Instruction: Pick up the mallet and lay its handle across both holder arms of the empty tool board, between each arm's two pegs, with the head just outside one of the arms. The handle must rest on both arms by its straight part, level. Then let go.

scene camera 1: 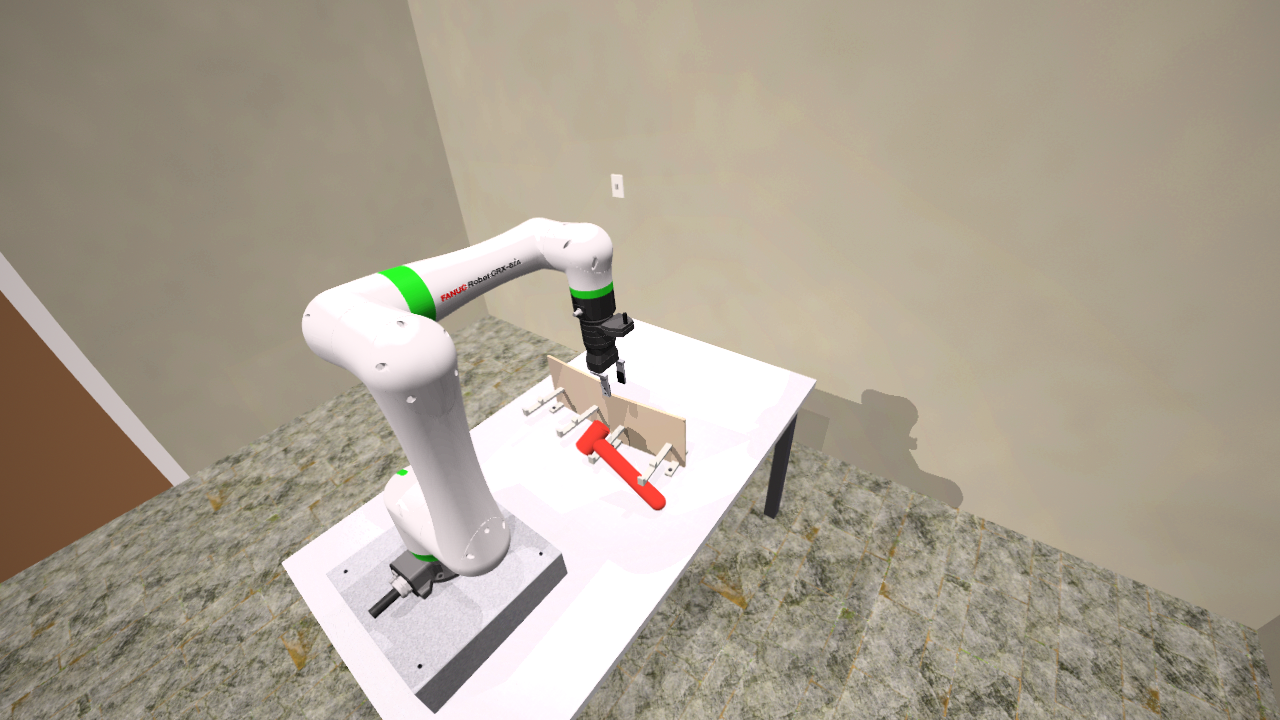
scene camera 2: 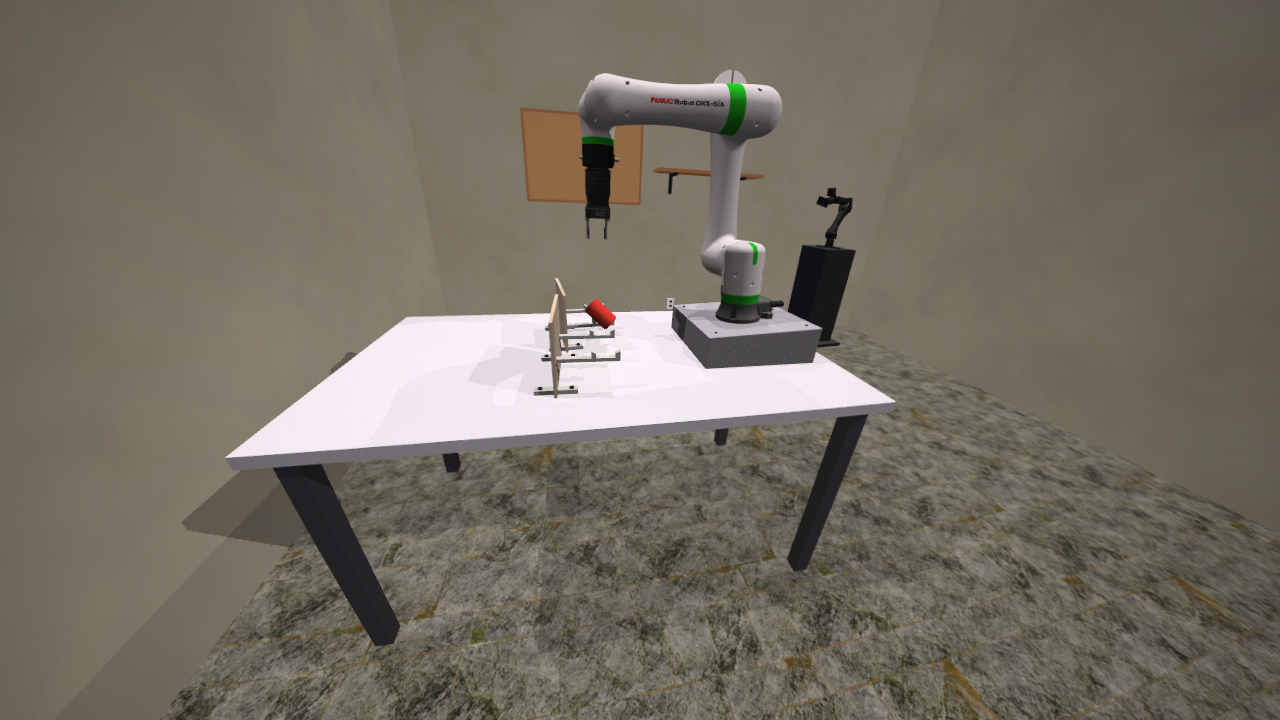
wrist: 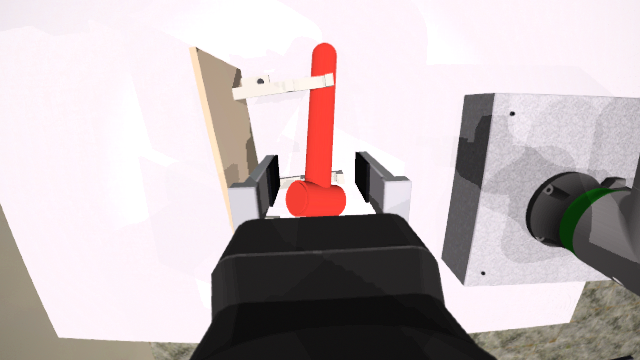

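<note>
The red mallet (scene camera 1: 631, 474) (scene camera 2: 600, 313) (wrist: 321, 125) lies at one tool board (scene camera 1: 657, 425) (scene camera 2: 560, 291) (wrist: 220, 110). In the wrist view its handle passes over the holder arm nearer the head, while the tip of the other holder arm (scene camera 1: 656, 463) (wrist: 300, 85) crosses over the handle. The head looks tilted in scene camera 2. What bears the mallet's weight is unclear. My gripper (scene camera 1: 614, 386) (scene camera 2: 597, 234) (wrist: 317, 169) is open and empty, high above the boards near the head end. A second tool board (scene camera 1: 572, 380) (scene camera 2: 554, 344) holds no tool on its arms.
The white table (scene camera 1: 751, 380) (scene camera 2: 358, 407) (wrist: 100, 280) bears the boards. The robot's grey base block (scene camera 1: 501, 617) (scene camera 2: 756, 344) (wrist: 500, 260) stands on the robot side of the mallet. A black pedestal (scene camera 2: 819, 286) stands beyond the table. The board panels stand upright behind their arms.
</note>
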